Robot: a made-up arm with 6 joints.
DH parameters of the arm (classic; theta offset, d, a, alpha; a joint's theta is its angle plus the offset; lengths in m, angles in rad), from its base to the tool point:
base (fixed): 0.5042 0 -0.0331 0
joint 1: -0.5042 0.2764 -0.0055 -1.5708
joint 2: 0.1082 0 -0.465 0
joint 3: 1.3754 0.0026 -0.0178 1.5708
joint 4: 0 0.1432 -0.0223 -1.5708
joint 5: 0 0.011 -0.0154 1.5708
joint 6: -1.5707 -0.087 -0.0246 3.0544
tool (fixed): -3.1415 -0.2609 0 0
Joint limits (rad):
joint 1: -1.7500..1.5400
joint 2: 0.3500..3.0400
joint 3: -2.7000..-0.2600
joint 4: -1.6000..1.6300
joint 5: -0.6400..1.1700
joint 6: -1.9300..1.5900
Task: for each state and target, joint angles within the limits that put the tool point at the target. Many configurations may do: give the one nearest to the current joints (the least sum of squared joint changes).
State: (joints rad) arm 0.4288 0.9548 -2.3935 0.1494 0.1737 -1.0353
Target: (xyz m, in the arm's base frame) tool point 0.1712 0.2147 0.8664
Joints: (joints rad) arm 0.7900 1.5494 -2.0415 0.2013 0.4037 -0.9959
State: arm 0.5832 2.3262 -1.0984 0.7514 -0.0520 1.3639
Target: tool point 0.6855 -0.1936 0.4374
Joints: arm -0.1946 2.5907 -1.9864 0.6807 -0.3027 1.3966
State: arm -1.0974 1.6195 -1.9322 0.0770 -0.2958 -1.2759
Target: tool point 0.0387 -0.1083 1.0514
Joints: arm -0.9612 1.5474 -2.4517 -0.0289 -0.4602 -1.2381
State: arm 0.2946 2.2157 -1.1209 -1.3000 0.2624 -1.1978
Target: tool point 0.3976 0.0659 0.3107
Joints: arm 0.2779 2.2712 -0.9350 -1.2748 0.2905 -1.1774
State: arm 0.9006 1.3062 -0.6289 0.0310 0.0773 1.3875
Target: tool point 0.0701 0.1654 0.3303
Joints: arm 0.8967 2.1757 -0.2600 -0.1547 0.4919 1.3769
